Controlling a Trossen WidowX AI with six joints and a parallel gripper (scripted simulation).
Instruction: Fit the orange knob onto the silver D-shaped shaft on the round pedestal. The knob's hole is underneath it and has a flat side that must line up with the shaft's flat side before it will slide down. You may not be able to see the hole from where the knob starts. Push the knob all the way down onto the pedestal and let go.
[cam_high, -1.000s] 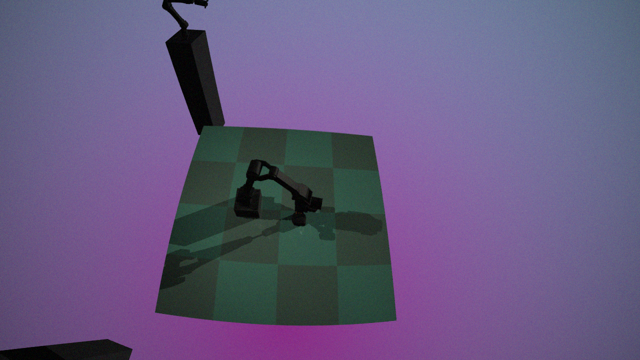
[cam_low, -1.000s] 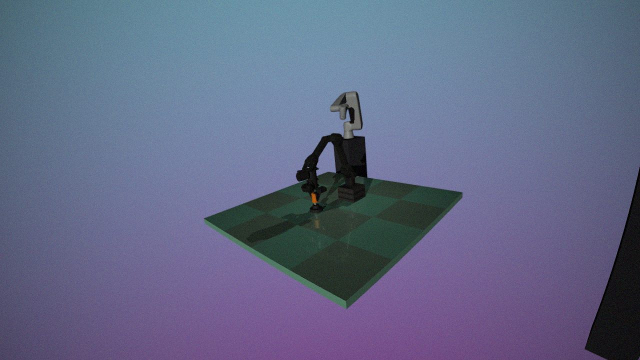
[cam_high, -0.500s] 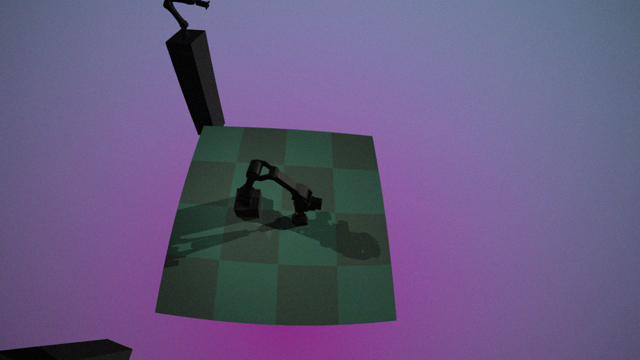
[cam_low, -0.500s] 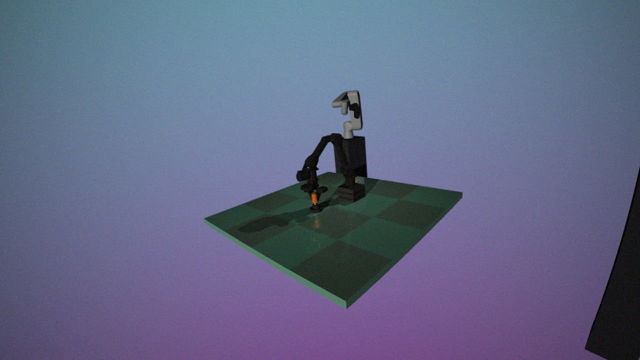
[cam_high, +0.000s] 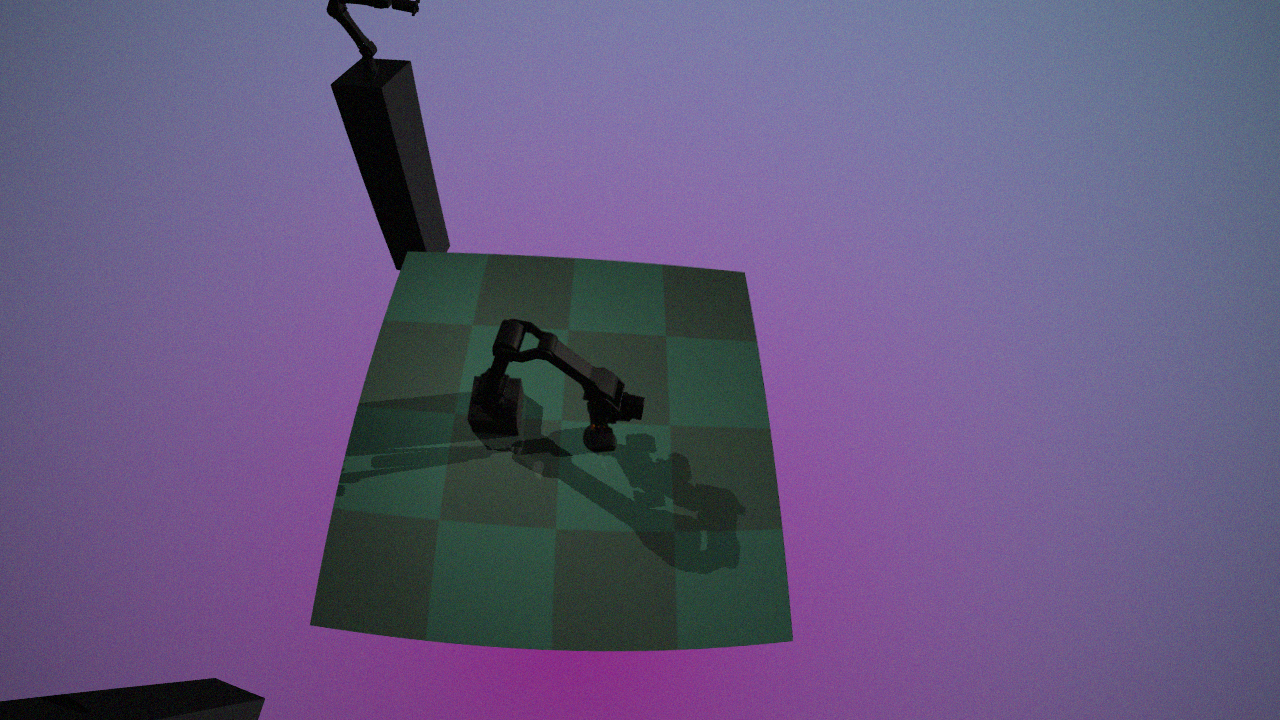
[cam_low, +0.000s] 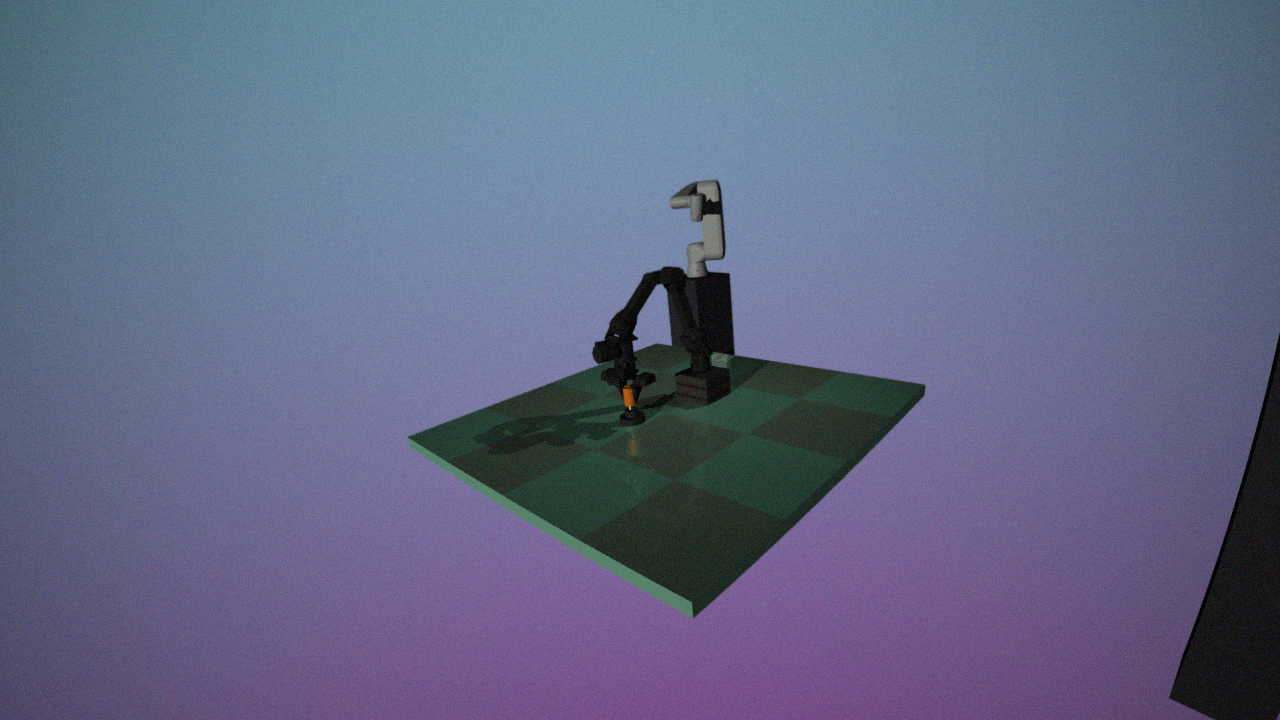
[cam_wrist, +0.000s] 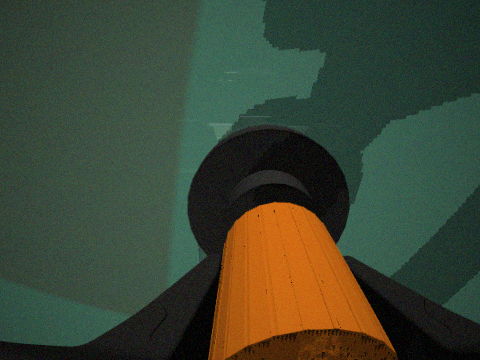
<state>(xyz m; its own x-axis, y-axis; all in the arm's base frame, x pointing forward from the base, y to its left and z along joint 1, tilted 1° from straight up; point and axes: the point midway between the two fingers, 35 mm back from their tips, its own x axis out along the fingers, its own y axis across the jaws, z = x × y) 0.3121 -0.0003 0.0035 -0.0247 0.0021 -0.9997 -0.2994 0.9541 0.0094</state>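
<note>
Right now my gripper tip is 30 mm below the orange knob. Round my gripper tip: round pedestal (40 mm below).
</note>
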